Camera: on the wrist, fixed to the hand. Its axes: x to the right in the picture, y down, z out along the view.
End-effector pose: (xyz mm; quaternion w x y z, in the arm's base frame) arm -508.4 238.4 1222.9 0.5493 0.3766 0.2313 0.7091
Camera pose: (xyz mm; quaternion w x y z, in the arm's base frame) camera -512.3 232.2 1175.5 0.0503 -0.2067 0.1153 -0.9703
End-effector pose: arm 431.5 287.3 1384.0 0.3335 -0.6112 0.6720 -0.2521
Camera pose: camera 428.6 299.7 1430.2 0.1852 -0.0073 0.9811 0.0552
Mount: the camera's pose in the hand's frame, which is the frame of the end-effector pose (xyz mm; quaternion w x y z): -18.7 -31.0 -31.4 0.7116 -0.1737 0.1672 0.6599
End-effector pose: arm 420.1 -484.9 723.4 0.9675 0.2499 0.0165 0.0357
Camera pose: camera 401.8 -498.2 681.2 0.7056 0.0147 0.0024 0.7085
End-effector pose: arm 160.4 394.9 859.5 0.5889 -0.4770 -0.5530 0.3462
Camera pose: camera 184.7 362.3 884.9 0.2002 -0.8645 -0.0404 0.4592
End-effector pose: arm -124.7 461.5 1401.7 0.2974 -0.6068 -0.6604 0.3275
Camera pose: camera -117.1 443.6 1445.5 0.0005 -0.9740 -0.0767 0.2131
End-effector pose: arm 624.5 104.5 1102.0 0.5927 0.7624 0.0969 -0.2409
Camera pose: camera 602.8 145.6 1090.1 0.6970 0.5438 -0.2932 0.3640
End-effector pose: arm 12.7 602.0 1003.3 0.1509 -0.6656 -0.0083 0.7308
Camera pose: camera 51.1 621.3 1024.5 0.4891 0.6276 -0.3316 -0.5069
